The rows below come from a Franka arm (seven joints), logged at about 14 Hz.
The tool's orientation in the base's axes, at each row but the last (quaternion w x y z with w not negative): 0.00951 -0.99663 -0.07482 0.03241; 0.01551 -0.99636 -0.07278 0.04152; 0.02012 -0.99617 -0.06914 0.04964; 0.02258 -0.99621 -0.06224 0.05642; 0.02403 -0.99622 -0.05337 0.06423; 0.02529 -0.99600 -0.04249 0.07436
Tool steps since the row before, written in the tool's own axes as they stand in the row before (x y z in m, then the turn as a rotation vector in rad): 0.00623 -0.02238 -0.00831 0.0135 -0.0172 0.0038; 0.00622 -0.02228 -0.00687 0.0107 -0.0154 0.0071; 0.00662 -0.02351 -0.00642 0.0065 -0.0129 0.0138; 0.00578 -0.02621 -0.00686 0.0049 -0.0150 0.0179; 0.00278 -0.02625 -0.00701 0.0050 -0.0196 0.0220; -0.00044 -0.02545 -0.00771 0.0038 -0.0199 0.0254
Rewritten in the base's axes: 0.00337 0.02294 0.00843 0.0105 0.0191 -0.0042; 0.00351 0.02277 0.00717 0.0077 0.0170 -0.0074; 0.00399 0.02398 0.00685 0.0033 0.0141 -0.0137; 0.00331 0.02645 0.00754 0.0009 0.0162 -0.0175; 0.00095 0.02609 0.00803 0.0000 0.0209 -0.0213; -0.00133 0.02495 0.00912 -0.0017 0.0213 -0.0245
